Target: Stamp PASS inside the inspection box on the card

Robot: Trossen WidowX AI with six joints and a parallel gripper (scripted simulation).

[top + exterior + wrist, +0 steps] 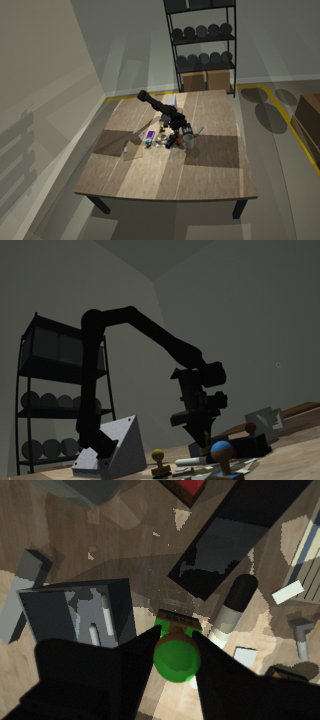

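Now: the white marker 5 cm to the right of my gripper tip and 2 cm below it. The rest, counted from my gripper tip: green-knobbed stamp right at my gripper tip; then black block 9 cm ahead, 4 cm to the right, 2 cm below; then dark box 9 cm to the left, 2 cm below, 2 cm behind.
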